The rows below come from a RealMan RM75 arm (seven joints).
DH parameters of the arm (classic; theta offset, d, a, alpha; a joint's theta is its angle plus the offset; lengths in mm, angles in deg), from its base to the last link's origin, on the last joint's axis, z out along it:
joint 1: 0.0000 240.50 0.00 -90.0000
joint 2: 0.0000 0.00 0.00 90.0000
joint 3: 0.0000 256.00 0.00 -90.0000
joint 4: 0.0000 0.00 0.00 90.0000
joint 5: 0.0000 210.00 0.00 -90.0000
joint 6: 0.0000 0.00 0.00 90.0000
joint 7: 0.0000 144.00 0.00 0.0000
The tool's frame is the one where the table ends.
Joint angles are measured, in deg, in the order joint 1, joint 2, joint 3, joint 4, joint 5, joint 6, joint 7. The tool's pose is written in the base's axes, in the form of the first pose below.
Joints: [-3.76 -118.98 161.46 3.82 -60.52 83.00 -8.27]
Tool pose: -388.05 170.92 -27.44 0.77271 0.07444 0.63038 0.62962 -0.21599 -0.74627
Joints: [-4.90 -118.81 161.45 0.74 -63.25 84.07 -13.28]
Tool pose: -395.76 177.14 -11.14 0.74625 0.06481 0.66250 0.66222 -0.17349 -0.72895
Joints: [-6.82 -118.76 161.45 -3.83 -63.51 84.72 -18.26]
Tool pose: -401.50 186.22 3.25 0.73949 0.06273 0.67024 0.66913 -0.17732 -0.72168
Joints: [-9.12 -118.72 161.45 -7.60 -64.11 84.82 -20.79]
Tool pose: -404.03 199.24 16.20 0.75286 0.05033 0.65625 0.65308 -0.18097 -0.73534
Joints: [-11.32 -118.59 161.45 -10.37 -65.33 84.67 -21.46]
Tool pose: -404.61 213.02 28.55 0.77597 0.02780 0.63016 0.62444 -0.17501 -0.76121
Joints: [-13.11 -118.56 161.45 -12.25 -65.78 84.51 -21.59]
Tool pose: -402.85 224.33 35.81 0.79430 0.00961 0.60745 0.59904 -0.17890 -0.78048
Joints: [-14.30 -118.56 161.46 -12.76 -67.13 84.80 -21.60]
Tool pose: -399.39 232.76 40.89 0.79654 -0.01805 0.60431 0.59319 -0.16979 -0.78695
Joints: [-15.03 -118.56 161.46 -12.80 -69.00 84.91 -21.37]
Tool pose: -397.43 238.42 45.57 0.79558 -0.04176 0.60441 0.59334 -0.14800 -0.79123
